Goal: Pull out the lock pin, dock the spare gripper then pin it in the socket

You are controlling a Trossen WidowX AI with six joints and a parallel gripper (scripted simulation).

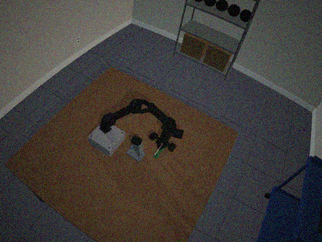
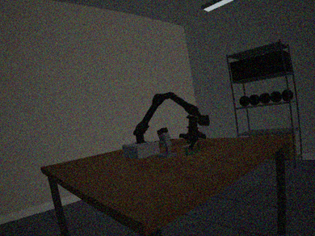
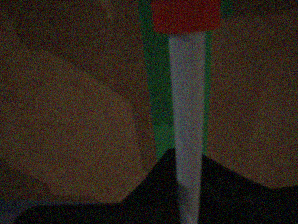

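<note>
Right now my gripper tip is 10 mm to the right of the green holder. Round my gripper tip: spare gripper 130 mm to the right, 100 mm behind, 100 mm above; socket mount 130 mm to the right, 90 mm behind, 30 mm above.
</note>
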